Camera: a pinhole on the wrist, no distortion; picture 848 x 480 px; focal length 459.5 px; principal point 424.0 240.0 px. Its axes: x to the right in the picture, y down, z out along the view. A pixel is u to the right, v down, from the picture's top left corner.
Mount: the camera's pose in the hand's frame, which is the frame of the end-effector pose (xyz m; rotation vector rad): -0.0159 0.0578 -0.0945 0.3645 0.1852 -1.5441
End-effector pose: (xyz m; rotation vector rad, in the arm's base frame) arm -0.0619 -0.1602 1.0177 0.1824 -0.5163 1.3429
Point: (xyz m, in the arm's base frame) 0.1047 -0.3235 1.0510
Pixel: 791.9 106.5
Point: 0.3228 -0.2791 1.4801
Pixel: 698.0 421.2
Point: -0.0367 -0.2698 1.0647
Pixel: 527.0 164.8
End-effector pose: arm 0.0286 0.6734 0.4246 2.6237 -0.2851 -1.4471
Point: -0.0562 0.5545 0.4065
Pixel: 40.8 345.3
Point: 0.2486 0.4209 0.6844
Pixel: behind the camera
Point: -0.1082 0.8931 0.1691
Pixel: 621.6 402.9
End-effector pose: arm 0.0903 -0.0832 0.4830 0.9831 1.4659 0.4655
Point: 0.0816 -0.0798 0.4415
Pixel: 647.3 460.6
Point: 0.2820 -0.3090 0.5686
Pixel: 345.0 32.8
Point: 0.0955 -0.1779 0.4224
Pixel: 676.3 229.6
